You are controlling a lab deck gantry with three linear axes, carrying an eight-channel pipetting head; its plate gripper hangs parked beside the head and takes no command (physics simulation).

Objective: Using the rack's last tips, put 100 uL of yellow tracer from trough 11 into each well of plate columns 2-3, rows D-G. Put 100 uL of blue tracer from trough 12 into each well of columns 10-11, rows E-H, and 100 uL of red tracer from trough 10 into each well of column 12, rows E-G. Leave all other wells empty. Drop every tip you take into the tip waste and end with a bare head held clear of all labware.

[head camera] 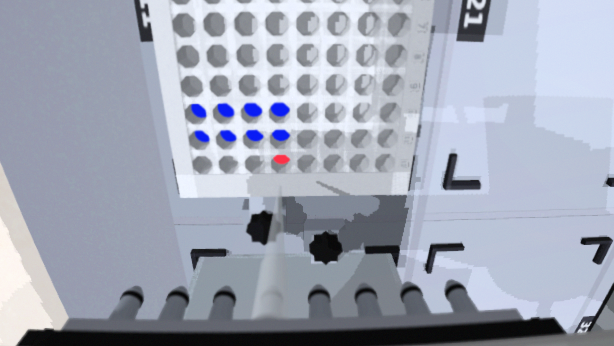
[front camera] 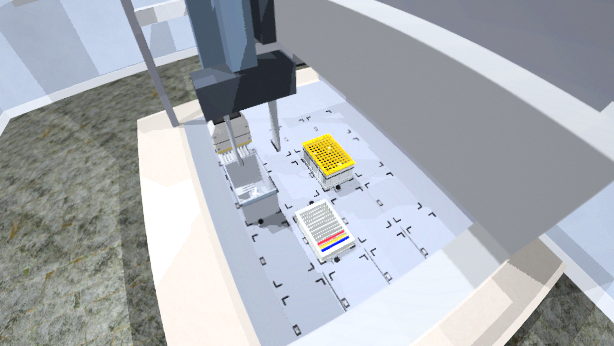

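The pipetting head [front camera: 231, 134] is over the plate, which it mostly hides in the front view. In the head view one pale tip [head camera: 271, 265] is on the head, no colour showing in it; the other seven nozzles are bare. The plate [head camera: 295, 186] shows blue in columns 10-11, rows E-H, and one red well [head camera: 281, 159] in column 12, row E. The other visible wells look grey; columns 2-3 are out of view. The trough block [front camera: 322, 227] holds red, yellow and blue strips. The yellow tip rack [front camera: 328, 154] shows few pale tips. The parked plate gripper [front camera: 259, 157] stands open and empty.
The tip waste bin [front camera: 257, 198] [head camera: 220, 270] stands right beside the plate, with loose tips inside. The gripper's dark block [front camera: 245, 85] hangs beside the head, its long fingers reaching low near the bin. A frame post [front camera: 150, 65] rises at the back left.
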